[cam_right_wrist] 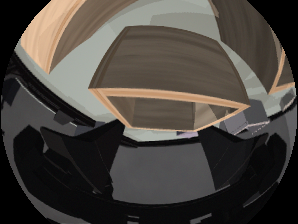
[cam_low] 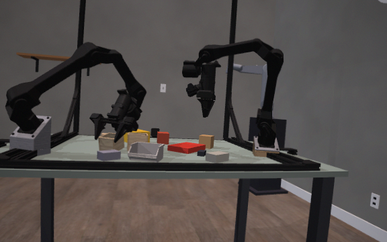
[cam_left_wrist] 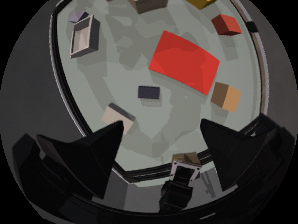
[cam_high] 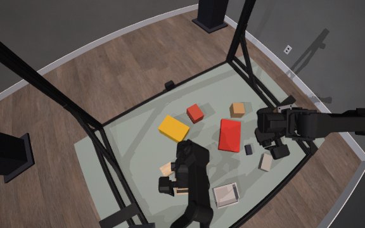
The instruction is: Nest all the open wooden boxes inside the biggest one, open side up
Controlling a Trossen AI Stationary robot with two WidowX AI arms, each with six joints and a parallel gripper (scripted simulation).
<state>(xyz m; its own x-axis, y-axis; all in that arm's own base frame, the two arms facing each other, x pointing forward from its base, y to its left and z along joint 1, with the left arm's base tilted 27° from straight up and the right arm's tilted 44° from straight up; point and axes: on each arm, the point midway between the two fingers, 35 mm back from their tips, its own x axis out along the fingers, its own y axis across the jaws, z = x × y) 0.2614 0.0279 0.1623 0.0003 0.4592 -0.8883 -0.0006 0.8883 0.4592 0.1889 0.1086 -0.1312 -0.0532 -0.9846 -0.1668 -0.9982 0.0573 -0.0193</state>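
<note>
Now: the middle-sized wooden box 20 mm behind my right hand, 10 mm to the left of it and 50 mm below it. From my right hand the other things lie so: lilac block: 130 mm ahead, 10 mm to the left, 60 mm below; small wooden box: 100 mm behind, 40 mm below; biggest wooden box: 60 mm behind, 110 mm to the left, 50 mm below.
</note>
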